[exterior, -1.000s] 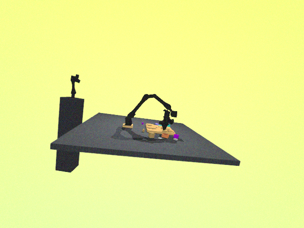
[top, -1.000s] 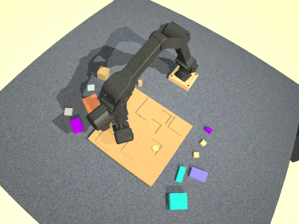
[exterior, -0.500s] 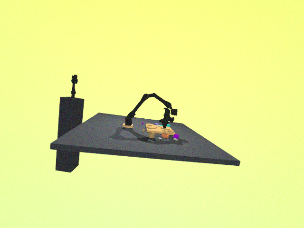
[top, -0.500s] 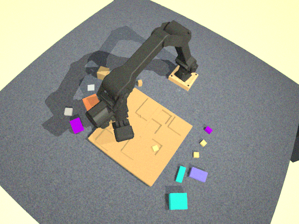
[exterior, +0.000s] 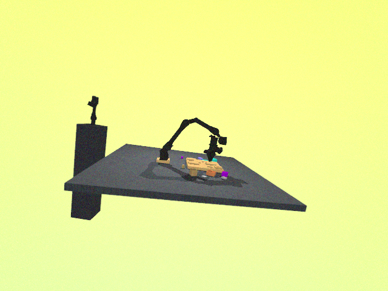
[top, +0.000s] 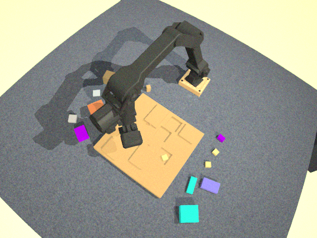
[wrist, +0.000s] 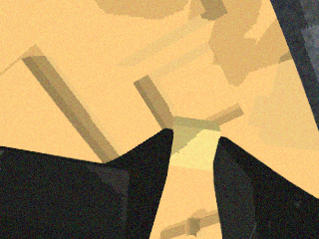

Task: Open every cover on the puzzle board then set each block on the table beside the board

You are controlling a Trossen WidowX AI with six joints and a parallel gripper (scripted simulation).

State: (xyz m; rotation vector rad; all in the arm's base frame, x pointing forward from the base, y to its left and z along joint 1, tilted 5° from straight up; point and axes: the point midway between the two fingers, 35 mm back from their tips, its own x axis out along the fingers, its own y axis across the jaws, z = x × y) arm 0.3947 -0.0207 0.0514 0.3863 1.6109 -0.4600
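Right now my gripper tip is 160 mm to the left of the orange block, 50 mm above it and 10 mm short of it. Also, from my gripper tip: cyan bar: 300 mm to the left, 60 mm below, 20 mm behind; tan cube: 240 mm to the right, 130 mm behind, 50 mm below; purple block: 130 mm to the right, 110 mm ahead, 50 mm below.
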